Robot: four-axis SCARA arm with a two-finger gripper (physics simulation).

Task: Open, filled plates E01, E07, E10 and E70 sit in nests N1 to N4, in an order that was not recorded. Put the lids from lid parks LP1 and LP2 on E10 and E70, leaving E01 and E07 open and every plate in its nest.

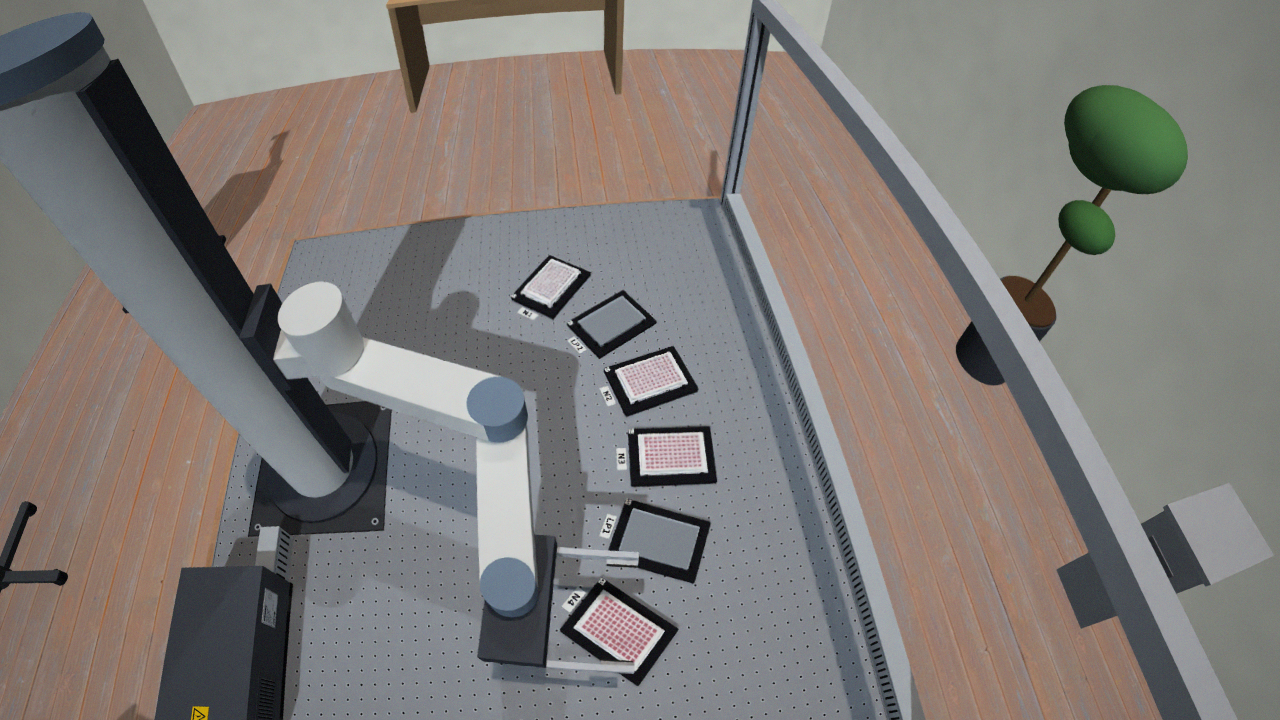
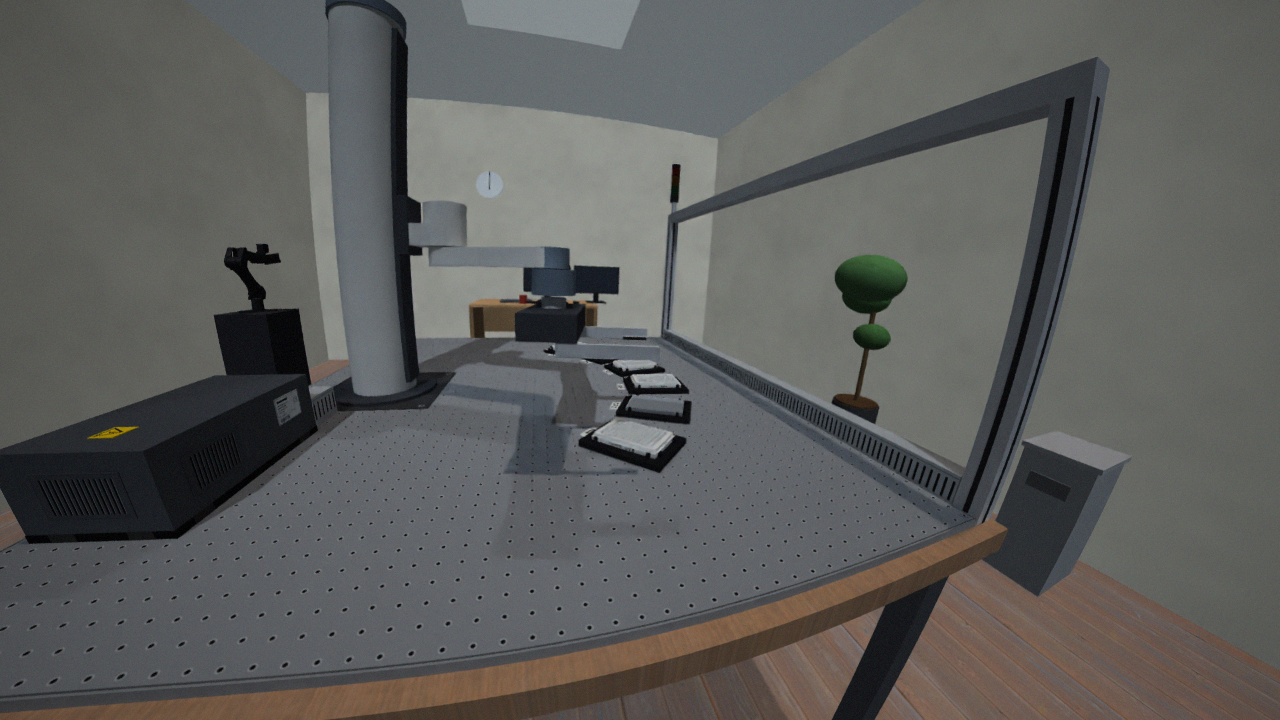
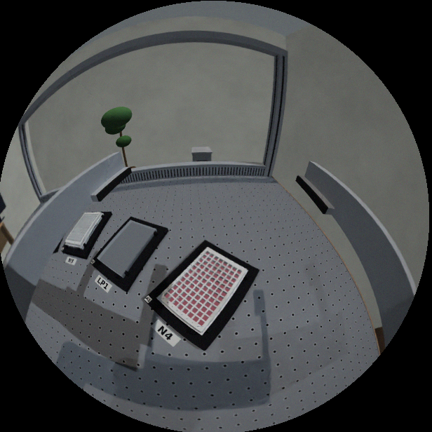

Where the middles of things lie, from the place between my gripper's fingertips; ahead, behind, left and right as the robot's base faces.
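The nest N4 (image 1: 567, 629) has my hand 20 mm past it, 10 mm to the right of it and 190 mm above it, and going by their middles, of the things named here the nest N4 is the nearest to my hand. The lid park LP2 (image 1: 600, 352) is 680 mm to the left of my hand, 50 mm ahead of it and 190 mm below it; the nest N3 (image 1: 710, 477) is 330 mm to the left of my hand, 130 mm ahead and 190 mm below. That leaves the lid park LP1 (image 1: 689, 575), which I find 70 mm ahead of my hand, 170 mm to the left and 190 mm below.
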